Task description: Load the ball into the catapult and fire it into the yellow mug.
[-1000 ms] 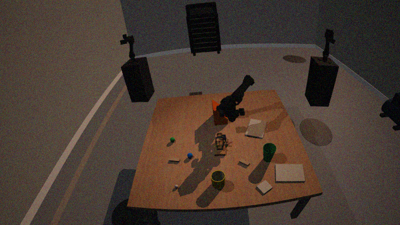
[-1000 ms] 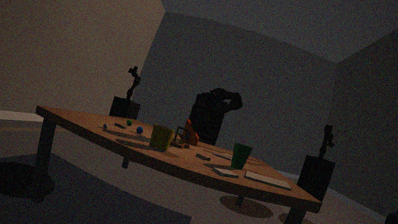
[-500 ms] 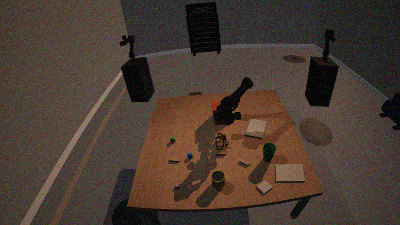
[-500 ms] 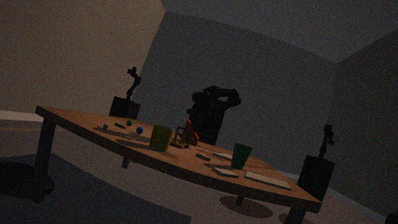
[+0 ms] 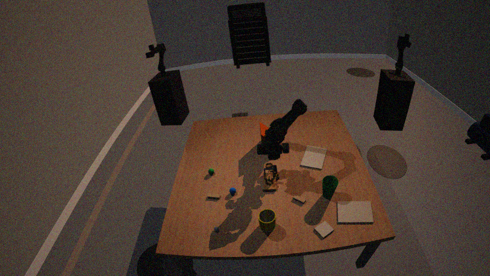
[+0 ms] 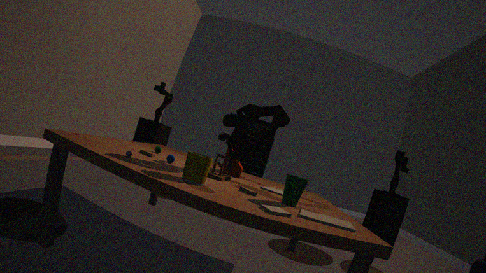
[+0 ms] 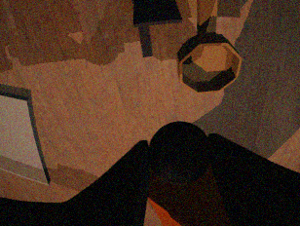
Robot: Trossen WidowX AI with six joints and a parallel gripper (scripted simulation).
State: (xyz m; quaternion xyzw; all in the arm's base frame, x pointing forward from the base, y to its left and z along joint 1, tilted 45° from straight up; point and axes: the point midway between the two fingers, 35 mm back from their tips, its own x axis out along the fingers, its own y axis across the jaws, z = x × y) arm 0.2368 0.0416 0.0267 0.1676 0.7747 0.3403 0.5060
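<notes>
Now: the small wooden catapult 80 mm ahead of my gripper tip and 60 mm below it. Round my gripper tip: green cup: 220 mm ahead, 340 mm to the left, 80 mm below; blue ball: 210 mm ahead, 230 mm to the right, 90 mm below; dark ball: 10 mm above.
</notes>
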